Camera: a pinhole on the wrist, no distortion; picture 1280 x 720 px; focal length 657.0 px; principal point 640.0 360.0 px. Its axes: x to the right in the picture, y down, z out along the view. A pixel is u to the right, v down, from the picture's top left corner.
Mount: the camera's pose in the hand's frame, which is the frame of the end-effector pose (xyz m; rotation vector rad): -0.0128 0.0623 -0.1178 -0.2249 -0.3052 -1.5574
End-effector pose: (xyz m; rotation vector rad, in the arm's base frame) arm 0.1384 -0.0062 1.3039 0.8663 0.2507 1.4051
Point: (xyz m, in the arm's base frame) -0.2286 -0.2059 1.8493
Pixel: 71.8 303.9
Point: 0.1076 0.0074 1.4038
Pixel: 760.3 612.2
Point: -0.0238 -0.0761 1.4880
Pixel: 283.8 320.1
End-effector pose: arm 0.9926 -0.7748 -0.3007 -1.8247 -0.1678 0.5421
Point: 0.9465 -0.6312 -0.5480
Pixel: 605.8 577.8
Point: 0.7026 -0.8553 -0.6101
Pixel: 259.9 25.9
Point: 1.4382 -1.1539 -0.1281
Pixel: behind the camera
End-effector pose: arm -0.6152 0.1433 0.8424 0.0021 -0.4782 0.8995
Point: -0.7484 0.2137 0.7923
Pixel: 403.5 273.7
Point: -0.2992 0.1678 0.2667
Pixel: behind the camera
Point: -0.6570 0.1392 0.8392
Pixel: 1069.8 320.3
